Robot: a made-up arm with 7 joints. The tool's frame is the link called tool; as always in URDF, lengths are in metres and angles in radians. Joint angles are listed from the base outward.
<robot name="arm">
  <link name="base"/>
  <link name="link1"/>
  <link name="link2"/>
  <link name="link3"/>
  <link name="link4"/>
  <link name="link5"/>
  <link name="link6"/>
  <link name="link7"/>
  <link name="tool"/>
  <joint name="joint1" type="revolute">
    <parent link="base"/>
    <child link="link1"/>
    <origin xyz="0 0 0.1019" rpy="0 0 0"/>
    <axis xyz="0 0 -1"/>
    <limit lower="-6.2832" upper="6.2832"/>
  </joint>
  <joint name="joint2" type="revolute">
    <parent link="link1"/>
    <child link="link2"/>
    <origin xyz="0 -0.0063 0.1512" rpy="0 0 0"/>
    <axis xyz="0 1 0"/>
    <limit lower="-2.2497" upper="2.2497"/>
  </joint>
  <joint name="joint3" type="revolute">
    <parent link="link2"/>
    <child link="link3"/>
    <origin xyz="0 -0.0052 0.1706" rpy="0 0 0"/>
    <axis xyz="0 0 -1"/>
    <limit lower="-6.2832" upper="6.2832"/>
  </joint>
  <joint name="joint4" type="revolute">
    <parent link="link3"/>
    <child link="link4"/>
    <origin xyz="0 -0.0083 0.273" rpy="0 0 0"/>
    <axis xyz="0 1 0"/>
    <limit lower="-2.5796" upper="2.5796"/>
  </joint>
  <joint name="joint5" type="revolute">
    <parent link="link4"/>
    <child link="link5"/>
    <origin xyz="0 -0.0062 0.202" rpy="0 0 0"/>
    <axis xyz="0 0 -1"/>
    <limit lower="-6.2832" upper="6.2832"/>
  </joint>
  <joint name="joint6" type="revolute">
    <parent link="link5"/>
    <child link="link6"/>
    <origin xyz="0 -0.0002 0.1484" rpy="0 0 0"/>
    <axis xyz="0 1 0"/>
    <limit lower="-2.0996" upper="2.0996"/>
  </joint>
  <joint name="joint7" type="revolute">
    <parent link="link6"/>
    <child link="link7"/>
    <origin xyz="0 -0.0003 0.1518" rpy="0 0 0"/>
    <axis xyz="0 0 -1"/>
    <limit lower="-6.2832" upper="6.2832"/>
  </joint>
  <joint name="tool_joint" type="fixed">
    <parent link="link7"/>
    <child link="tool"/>
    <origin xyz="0 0 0" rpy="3.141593 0 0"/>
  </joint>
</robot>
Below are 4 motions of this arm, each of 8 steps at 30 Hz.
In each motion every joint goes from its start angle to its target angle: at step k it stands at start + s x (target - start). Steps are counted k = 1, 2, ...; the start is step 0. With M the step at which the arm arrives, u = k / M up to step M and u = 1 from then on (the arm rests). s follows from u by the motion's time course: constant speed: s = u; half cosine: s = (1 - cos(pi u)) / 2; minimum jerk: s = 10 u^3 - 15 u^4 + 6 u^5.
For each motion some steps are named. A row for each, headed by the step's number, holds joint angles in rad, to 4 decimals.
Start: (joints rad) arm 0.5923 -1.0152 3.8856 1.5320 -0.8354 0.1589 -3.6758
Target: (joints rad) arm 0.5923 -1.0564 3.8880 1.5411 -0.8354 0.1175 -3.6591
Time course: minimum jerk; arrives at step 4
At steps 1, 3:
1: 0.5923 -1.0195 3.8858 1.5329 -0.8354 0.1546 -3.6741
3: 0.5923 -1.0521 3.8878 1.5402 -0.8354 0.1218 -3.6608

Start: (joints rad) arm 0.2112 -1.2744 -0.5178 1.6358 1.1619 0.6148 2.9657
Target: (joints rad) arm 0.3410 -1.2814 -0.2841 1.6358 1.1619 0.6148 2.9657
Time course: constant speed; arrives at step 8
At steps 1, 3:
1: 0.2274 -1.2753 -0.4886 1.6358 1.1619 0.6148 2.9657
3: 0.2599 -1.2770 -0.4302 1.6358 1.1619 0.6148 2.9657

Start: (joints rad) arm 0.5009 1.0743 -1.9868 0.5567 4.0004 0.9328 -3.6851
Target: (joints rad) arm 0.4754 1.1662 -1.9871 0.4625 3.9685 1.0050 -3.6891
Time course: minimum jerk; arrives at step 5
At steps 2, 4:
2: 0.4928 1.1035 -1.9869 0.5268 3.9903 0.9557 -3.6864
4: 0.4769 1.1609 -1.9871 0.4680 3.9703 1.0008 -3.6889

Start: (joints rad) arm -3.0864 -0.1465 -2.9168 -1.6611 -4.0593 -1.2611 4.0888
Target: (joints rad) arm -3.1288 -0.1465 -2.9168 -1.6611 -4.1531 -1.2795 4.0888
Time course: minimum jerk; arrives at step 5
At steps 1, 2, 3, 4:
1: -3.0889 -0.1465 -2.9168 -1.6611 -4.0647 -1.2622 4.0888
2: -3.0999 -0.1465 -2.9168 -1.6611 -4.0891 -1.2669 4.0888
3: -3.1153 -0.1465 -2.9168 -1.6611 -4.1233 -1.2737 4.0888
4: -3.1263 -0.1465 -2.9168 -1.6611 -4.1477 -1.2784 4.0888

